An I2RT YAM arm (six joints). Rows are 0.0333 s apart.
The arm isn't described. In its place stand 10 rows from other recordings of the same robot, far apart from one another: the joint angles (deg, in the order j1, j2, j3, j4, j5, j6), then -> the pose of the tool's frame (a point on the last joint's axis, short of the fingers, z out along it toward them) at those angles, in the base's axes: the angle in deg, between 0 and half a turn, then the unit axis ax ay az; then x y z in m.
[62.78 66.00 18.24 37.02 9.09 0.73] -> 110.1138 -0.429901 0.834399 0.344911 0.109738 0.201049 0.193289
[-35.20 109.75 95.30 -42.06 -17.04 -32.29] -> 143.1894 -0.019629 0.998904 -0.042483 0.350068 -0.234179 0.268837
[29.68 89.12 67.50 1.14 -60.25 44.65] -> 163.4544 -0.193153 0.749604 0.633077 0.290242 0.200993 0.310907
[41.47 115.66 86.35 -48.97 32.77 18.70] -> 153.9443 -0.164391 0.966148 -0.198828 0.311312 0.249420 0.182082
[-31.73 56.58 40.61 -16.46 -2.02 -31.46] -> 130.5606 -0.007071 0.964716 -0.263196 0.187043 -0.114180 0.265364
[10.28 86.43 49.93 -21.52 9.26 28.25] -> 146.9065 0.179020 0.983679 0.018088 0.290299 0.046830 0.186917
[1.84 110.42 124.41 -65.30 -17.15 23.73] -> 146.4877 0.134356 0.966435 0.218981 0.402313 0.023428 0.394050
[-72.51 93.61 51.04 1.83 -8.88 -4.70] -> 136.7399 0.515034 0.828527 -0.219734 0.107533 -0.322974 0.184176
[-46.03 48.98 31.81 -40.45 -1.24 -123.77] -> 175.9730 -0.605356 0.746219 -0.276951 0.109705 -0.112612 0.205133
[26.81 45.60 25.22 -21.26 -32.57 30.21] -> 154.1836 -0.091134 0.901465 0.423150 0.137344 0.090880 0.203944
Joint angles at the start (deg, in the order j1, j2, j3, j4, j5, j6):
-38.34 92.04 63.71 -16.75 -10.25 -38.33
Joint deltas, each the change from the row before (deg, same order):
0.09 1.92 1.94 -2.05 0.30 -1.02
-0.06 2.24 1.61 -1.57 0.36 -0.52
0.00 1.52 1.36 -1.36 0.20 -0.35
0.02 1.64 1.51 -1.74 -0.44 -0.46
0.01 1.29 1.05 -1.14 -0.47 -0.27
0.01 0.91 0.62 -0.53 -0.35 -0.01
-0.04 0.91 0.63 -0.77 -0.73 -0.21
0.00 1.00 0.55 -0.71 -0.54 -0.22
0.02 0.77 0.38 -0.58 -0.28 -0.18
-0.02 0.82 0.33 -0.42 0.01 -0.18
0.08 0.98 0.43 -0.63 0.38 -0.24
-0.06 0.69 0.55 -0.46 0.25 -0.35
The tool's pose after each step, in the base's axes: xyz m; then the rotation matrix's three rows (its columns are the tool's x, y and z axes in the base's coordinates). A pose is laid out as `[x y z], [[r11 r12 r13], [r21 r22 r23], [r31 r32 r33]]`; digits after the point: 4 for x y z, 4 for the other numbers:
[0.2839 -0.2159 0.2336], [[-0.7730 0.0353 0.6334], [-0.1859 0.9420 -0.2793], [-0.6066 -0.3336 -0.7216]]
[0.2886 -0.2204 0.2272], [[-0.7939 0.0223 0.6077], [-0.1784 0.9468 -0.2678], [-0.5814 -0.3210 -0.7477]]
[0.2921 -0.2233 0.2238], [[-0.8072 0.0124 0.5901], [-0.1742 0.9502 -0.2583], [-0.5640 -0.3113 -0.7649]]
[0.2959 -0.2258 0.2199], [[-0.8185 -0.0055 0.5744], [-0.1721 0.9564 -0.2360], [-0.5481 -0.2920 -0.7838]]
[0.2988 -0.2277 0.2164], [[-0.8257 -0.0185 0.5639], [-0.1699 0.9612 -0.2172], [-0.5380 -0.2751 -0.7968]]
[0.3009 -0.2290 0.2135], [[-0.8294 -0.0244 0.5581], [-0.1663 0.9646 -0.2049], [-0.5333 -0.2628 -0.8041]]
[0.3026 -0.2301 0.2103], [[-0.8324 -0.0358 0.5530], [-0.1648 0.9687 -0.1855], [-0.5291 -0.2455 -0.8123]]
[0.3044 -0.2311 0.2062], [[-0.8372 -0.0466 0.5449], [-0.1631 0.9723 -0.1673], [-0.5221 -0.2289 -0.8216]]
[0.3057 -0.2317 0.2028], [[-0.8421 -0.0545 0.5366], [-0.1615 0.9747 -0.1544], [-0.5146 -0.2166 -0.8296]]
[0.3068 -0.2328 0.1989], [[-0.8484 -0.0594 0.5260], [-0.1592 0.9763 -0.1465], [-0.5049 -0.2080 -0.8378]]
[0.3083 -0.2336 0.1942], [[-0.8582 -0.0651 0.5091], [-0.1575 0.9775 -0.1405], [-0.4885 -0.2008 -0.8491]]
[0.3095 -0.2352 0.1921], [[-0.8634 -0.0694 0.4997], [-0.1591 0.9774 -0.1392], [-0.4787 -0.1996 -0.8550]]

